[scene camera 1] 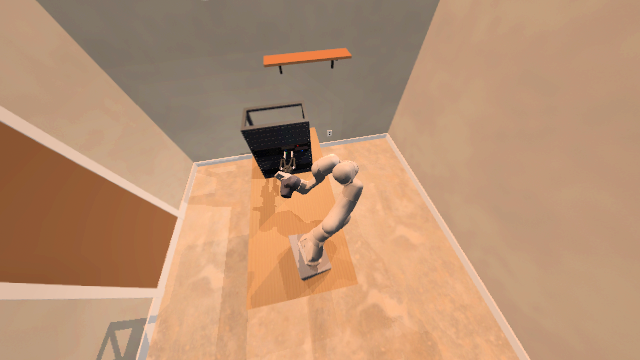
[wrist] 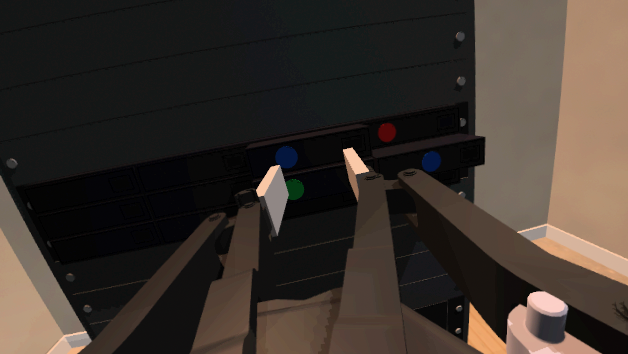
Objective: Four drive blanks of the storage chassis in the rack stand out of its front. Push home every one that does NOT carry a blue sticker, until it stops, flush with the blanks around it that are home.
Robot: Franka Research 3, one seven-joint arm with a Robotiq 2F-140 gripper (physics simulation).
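Observation:
The storage chassis sits in the dark rack (scene camera 1: 275, 137) (wrist: 200, 75). In the wrist view, a blue-stickered blank (wrist: 320, 150) stands out in the top row, and another blue-stickered blank (wrist: 452, 157) stands out at the right, one row lower. The red-stickered blank (wrist: 420, 127) in the top row looks flush. The green-stickered blank (wrist: 320, 186) lies below the first blue one, partly behind the fingers, and shows no clear overhang. My gripper (scene camera 1: 288, 154) (wrist: 314, 172) is partly open and empty, its fingertips in front of the blue- and green-stickered blanks. Contact cannot be told.
Unstickered blanks (wrist: 85, 192) fill the chassis's left side and look flush. Screw heads line the rack's edges. An orange wall shelf (scene camera 1: 307, 57) hangs above and behind the rack. The arm's base plate (scene camera 1: 315, 272) stands on the wooden floor panel (scene camera 1: 265, 280) in front of the rack.

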